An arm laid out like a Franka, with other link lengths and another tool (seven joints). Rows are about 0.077 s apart.
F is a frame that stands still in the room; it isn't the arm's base.
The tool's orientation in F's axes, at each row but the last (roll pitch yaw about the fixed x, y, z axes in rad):
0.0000, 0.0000, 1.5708
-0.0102, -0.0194, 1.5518
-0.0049, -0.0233, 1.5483
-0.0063, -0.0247, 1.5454
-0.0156, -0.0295, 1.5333
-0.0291, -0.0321, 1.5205
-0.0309, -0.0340, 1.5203
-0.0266, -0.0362, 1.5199
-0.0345, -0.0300, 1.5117
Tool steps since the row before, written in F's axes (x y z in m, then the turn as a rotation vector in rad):
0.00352, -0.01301, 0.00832, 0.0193, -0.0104, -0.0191
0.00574, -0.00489, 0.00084, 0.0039, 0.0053, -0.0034
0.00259, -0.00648, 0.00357, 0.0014, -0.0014, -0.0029
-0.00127, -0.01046, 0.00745, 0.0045, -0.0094, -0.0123
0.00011, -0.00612, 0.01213, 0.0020, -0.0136, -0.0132
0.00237, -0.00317, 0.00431, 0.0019, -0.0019, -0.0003
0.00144, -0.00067, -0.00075, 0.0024, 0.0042, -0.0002
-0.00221, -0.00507, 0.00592, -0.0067, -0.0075, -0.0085
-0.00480, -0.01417, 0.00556, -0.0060, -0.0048, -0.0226
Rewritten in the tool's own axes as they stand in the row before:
-0.01301, -0.00352, 0.00832, -0.0104, -0.0193, -0.0191
-0.00476, -0.00584, 0.00087, 0.0053, -0.0038, -0.0035
-0.00634, -0.00275, 0.00371, -0.0014, -0.0014, -0.0029
-0.01030, 0.00096, 0.00771, -0.0096, -0.0047, -0.0121
-0.00575, -0.00053, 0.01230, -0.0139, -0.0023, -0.0128
-0.00291, -0.00265, 0.00433, -0.0018, -0.0020, -0.0003
-0.00062, -0.00145, -0.00077, 0.0043, -0.0022, -0.0004
-0.00496, 0.00179, 0.00615, -0.0081, 0.0065, -0.0080
-0.01426, 0.00375, 0.00612, -0.0058, 0.0065, -0.0222

